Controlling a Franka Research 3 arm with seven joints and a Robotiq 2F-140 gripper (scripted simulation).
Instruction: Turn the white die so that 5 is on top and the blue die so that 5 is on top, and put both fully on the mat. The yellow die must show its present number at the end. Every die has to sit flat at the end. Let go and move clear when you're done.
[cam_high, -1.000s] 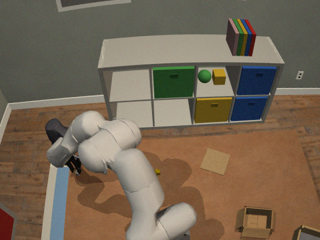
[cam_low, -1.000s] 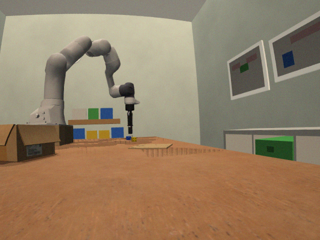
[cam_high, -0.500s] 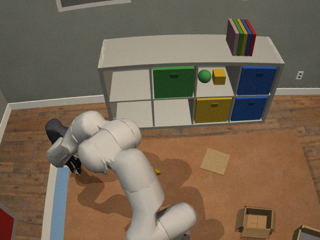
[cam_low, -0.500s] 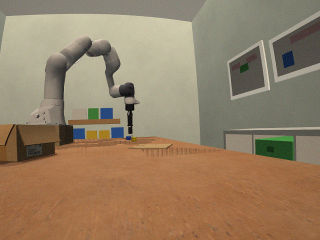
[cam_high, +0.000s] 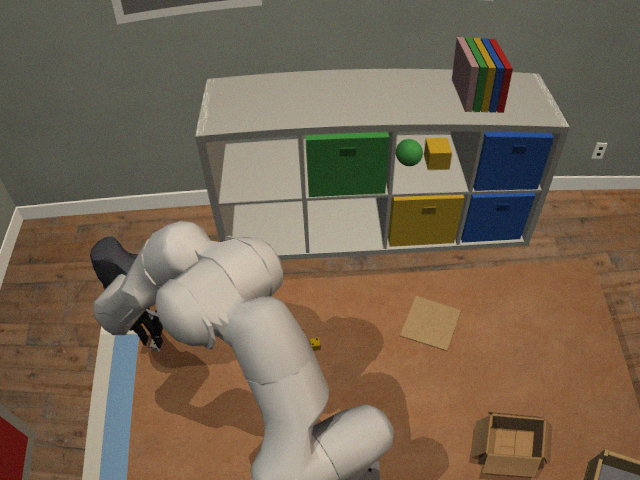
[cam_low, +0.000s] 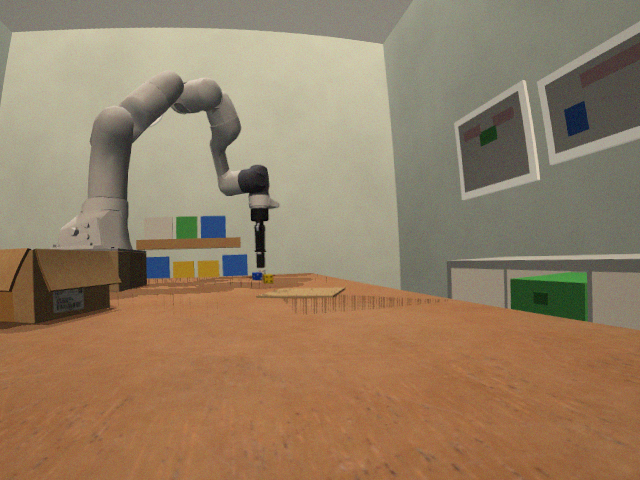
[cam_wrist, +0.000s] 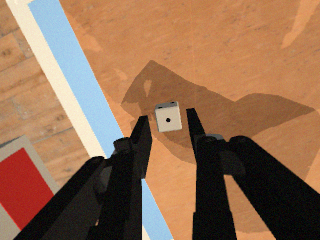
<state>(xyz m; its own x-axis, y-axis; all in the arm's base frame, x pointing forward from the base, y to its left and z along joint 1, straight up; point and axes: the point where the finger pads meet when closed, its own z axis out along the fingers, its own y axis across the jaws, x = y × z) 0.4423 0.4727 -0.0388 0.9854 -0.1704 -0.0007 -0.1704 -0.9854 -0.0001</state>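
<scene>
The white die lies 5 cm below my hand. Round my hand: tan mat: 7 cm ahead, 77 cm to the right, 6 cm below; then yellow die: 1 cm ahead, 45 cm to the right, 5 cm below; then blue die: 2 cm behind, 28 cm to the right, 5 cm below.
</scene>
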